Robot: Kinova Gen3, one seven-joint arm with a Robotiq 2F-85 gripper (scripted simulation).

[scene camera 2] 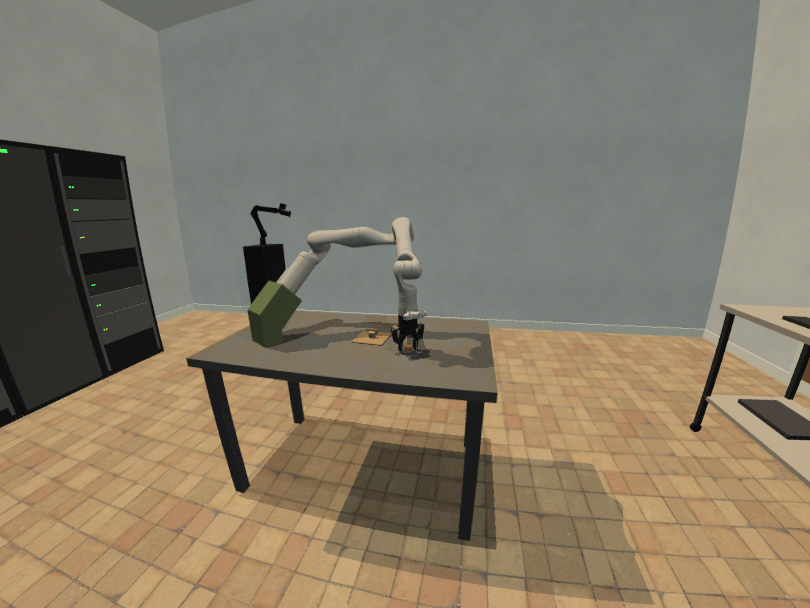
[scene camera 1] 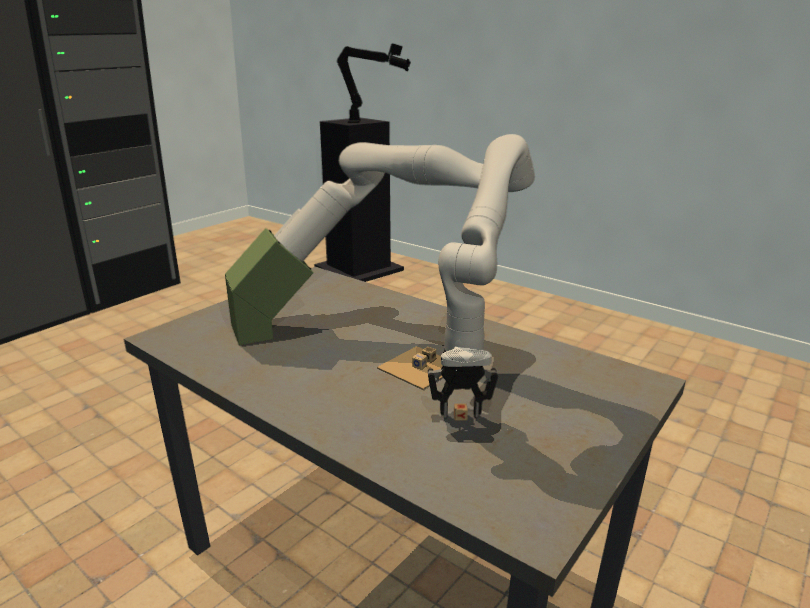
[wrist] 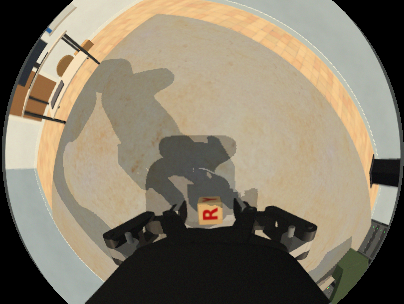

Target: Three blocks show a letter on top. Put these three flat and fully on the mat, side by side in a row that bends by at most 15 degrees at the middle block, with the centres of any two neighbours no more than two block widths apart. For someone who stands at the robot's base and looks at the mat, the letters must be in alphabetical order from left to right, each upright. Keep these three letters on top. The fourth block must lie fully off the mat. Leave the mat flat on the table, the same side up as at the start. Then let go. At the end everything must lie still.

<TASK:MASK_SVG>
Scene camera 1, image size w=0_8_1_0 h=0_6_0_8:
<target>my gripper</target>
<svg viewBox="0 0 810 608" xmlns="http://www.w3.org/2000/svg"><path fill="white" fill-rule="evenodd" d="M428 369L431 396L433 400L440 401L440 413L444 418L447 418L447 400L452 392L459 389L470 390L470 388L475 395L474 418L478 418L478 415L481 415L482 402L486 399L492 399L498 379L495 368L487 370L483 366L442 366L440 370ZM486 376L485 391L481 392L479 391L478 382L483 376ZM440 376L446 380L441 392L437 391L436 382Z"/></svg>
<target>tan mat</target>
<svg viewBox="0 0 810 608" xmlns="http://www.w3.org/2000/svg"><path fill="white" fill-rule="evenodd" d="M443 365L441 365L441 356L436 354L436 359L432 362L427 361L427 365L422 369L413 367L412 357L418 353L422 354L423 350L416 346L378 366L377 369L424 390L430 386L428 369L440 370Z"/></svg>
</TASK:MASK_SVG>
